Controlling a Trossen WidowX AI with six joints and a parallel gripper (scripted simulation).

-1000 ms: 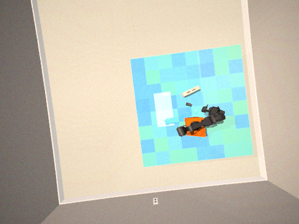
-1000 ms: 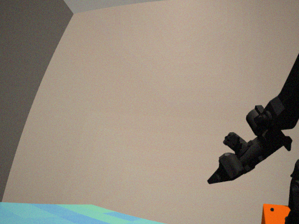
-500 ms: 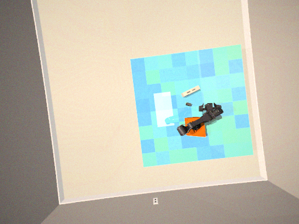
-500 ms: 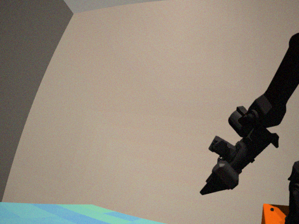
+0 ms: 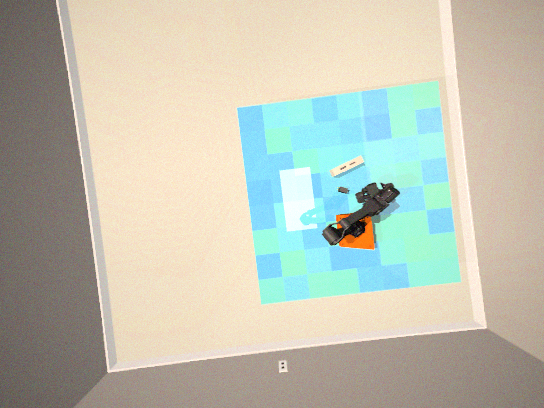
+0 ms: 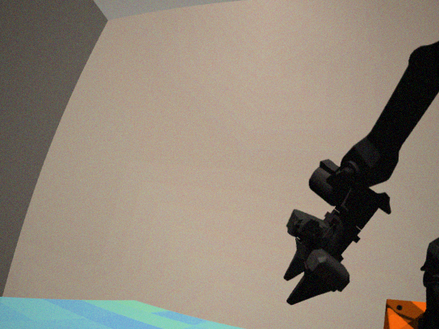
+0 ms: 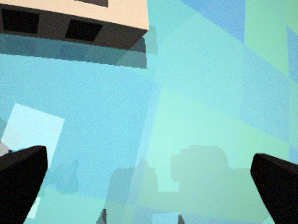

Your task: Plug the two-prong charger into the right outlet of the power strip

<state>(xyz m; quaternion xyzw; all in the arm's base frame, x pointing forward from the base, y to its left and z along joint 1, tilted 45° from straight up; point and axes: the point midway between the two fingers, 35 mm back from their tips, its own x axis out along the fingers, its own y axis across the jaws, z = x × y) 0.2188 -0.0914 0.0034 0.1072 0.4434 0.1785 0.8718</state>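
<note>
Now: the dark grey charger 13 cm to the left of my gripper tip and 15 cm below it.
</note>
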